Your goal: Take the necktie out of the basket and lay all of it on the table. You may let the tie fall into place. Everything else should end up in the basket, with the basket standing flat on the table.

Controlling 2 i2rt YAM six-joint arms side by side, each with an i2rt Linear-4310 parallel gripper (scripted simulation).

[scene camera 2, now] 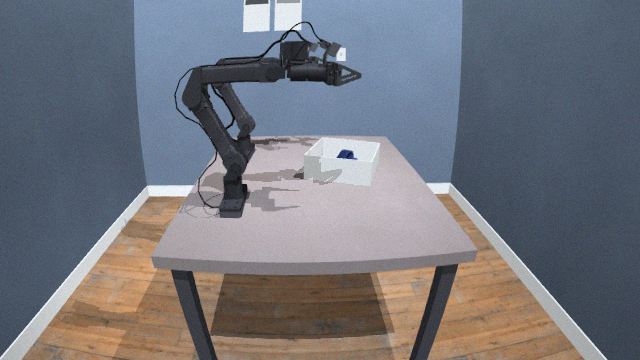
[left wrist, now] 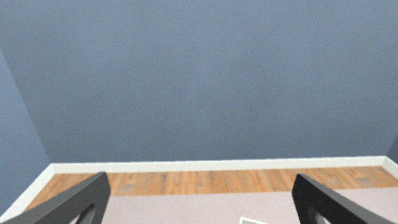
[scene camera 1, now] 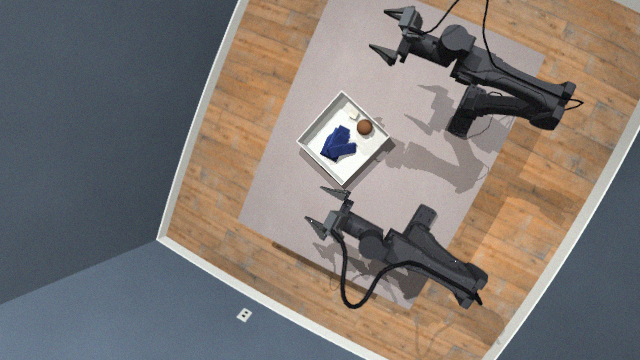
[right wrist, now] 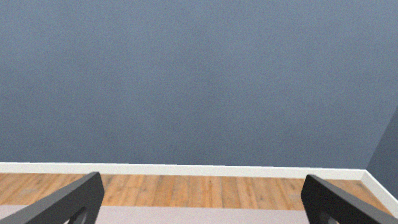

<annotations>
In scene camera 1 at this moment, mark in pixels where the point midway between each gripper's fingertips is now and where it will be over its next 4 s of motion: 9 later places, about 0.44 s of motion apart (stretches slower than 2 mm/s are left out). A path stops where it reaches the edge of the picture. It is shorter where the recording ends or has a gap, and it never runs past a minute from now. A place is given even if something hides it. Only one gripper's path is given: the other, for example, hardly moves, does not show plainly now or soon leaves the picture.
My left gripper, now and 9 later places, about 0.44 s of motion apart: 312,202; 314,195; 314,181; 318,164; 322,152; 326,152; 329,153; 330,153; 330,153; 331,153
</annotations>
